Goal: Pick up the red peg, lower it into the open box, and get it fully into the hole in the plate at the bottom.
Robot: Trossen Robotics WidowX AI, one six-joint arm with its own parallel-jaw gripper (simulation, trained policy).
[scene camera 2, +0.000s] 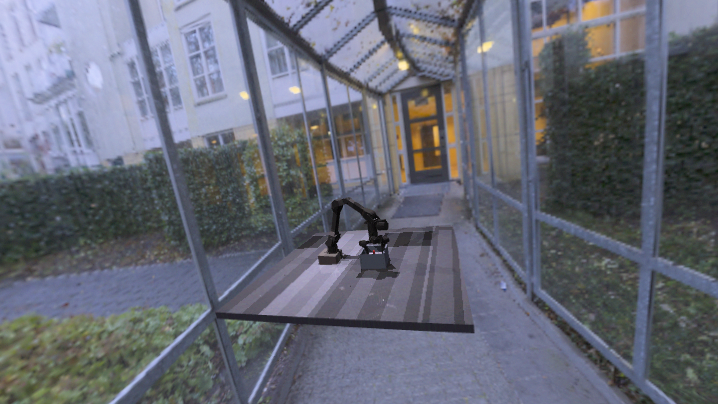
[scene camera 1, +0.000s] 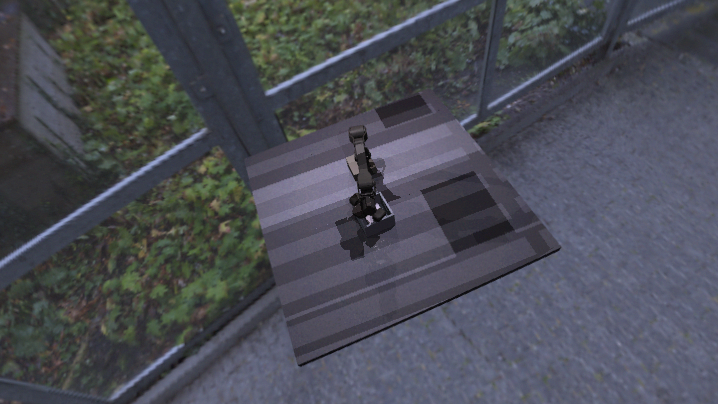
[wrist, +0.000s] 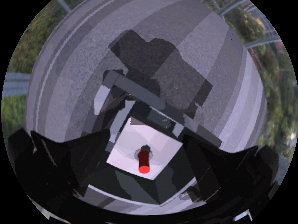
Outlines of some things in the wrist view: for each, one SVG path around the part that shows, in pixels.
My gripper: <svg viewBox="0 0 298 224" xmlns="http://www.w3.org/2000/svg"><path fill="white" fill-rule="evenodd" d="M8 137L9 163L21 188L36 204L61 218L56 220L52 216L49 217L52 224L67 224L61 220L67 220L71 224L222 224L246 212L247 209L249 213L231 224L249 224L269 204L279 188L278 181L274 181L278 172L279 157L269 145L263 145L261 148L255 145L246 148L245 151L230 153L184 135L182 144L189 164L192 165L201 196L204 198L202 201L216 196L217 200L197 208L156 216L114 210L110 212L73 196L76 193L85 197L89 181L96 171L97 164L100 163L106 144L109 143L110 128L64 143L55 143L36 131L32 131L31 136L28 136L24 127L16 129L17 132Z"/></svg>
A grey box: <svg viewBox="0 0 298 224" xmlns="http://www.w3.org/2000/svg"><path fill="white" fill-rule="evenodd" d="M110 69L98 88L97 95L94 96L81 132L81 137L110 128L109 143L106 144L88 186L106 196L133 202L136 205L157 208L168 204L196 181L184 144L154 180L136 176L106 163L122 129L128 123L129 116L136 112L145 119L160 124L161 127L172 131L181 143L184 135L204 141L218 149L222 148L225 141L218 139L186 113L178 111L173 105L146 91L141 85Z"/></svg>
A pale plate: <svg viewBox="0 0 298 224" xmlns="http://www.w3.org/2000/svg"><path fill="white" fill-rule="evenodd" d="M133 112L129 116L125 128L122 129L121 135L113 147L113 151L110 152L109 159L106 159L108 160L106 163L112 164L114 167L122 169L122 171L134 173L136 176L154 180L154 177L160 175L162 169L176 155L182 143L169 129L161 127L160 124L154 123L154 121L145 119L145 117ZM141 151L148 152L150 168L148 173L140 173L138 171L138 156L140 156Z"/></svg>
